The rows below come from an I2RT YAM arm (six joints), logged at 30 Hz.
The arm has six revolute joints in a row. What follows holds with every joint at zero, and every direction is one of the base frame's.
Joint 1 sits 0.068 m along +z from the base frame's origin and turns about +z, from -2.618 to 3.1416 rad.
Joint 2 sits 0.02 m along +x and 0.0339 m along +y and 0.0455 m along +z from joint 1 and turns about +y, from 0 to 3.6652 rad.
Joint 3 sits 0.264 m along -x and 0.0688 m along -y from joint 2 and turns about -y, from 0 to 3.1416 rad.
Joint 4 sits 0.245 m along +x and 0.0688 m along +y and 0.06 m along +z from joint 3 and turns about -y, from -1.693 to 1.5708 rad.
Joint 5 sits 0.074 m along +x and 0.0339 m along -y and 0.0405 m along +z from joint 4 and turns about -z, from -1.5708 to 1.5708 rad.
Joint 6 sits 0.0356 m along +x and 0.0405 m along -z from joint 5 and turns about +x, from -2.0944 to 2.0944 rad.
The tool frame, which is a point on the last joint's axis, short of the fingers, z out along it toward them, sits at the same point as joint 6; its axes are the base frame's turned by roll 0, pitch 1.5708 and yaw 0 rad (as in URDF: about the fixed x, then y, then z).
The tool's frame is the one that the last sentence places.
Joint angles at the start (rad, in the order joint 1, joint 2, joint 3, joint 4, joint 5, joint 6): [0.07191 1.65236 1.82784 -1.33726 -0.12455 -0.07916]
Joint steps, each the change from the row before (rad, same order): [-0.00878 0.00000 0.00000 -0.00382 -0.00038 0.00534]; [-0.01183 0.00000 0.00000 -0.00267 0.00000 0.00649]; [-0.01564 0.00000 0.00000 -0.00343 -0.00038 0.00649]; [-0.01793 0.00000 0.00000 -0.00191 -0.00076 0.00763]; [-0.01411 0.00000 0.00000 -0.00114 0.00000 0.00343]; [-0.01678 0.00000 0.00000 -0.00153 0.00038 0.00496]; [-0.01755 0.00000 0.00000 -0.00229 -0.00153 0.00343]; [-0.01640 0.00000 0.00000 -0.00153 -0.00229 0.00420]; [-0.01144 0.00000 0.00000 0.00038 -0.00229 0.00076]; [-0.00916 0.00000 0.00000 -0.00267 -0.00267 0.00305]
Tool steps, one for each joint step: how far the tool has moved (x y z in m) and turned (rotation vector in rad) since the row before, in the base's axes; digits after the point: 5 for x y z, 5 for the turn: [-0.00016 -0.00277 -0.00016 0.00214 0.00464 -0.01349]; [0.00000 -0.00374 -0.00011 0.00233 0.00362 -0.01775]; [-0.00006 -0.00492 -0.00014 0.00268 0.00436 -0.02142]; [0.00004 -0.00562 -0.00008 0.00356 0.00296 -0.02461]; [0.00000 -0.00444 -0.00005 0.00130 0.00159 -0.01725]; [-0.00010 -0.00529 -0.00007 0.00155 0.00215 -0.02147]; [-0.00027 -0.00545 -0.00009 0.00278 0.00266 -0.02011]; [-0.00028 -0.00506 -0.00005 0.00378 0.00192 -0.01938]; [-0.00010 -0.00351 0.00003 0.00239 -0.00041 -0.01126]; [-0.00041 -0.00276 -0.00010 0.00381 0.00284 -0.01094]
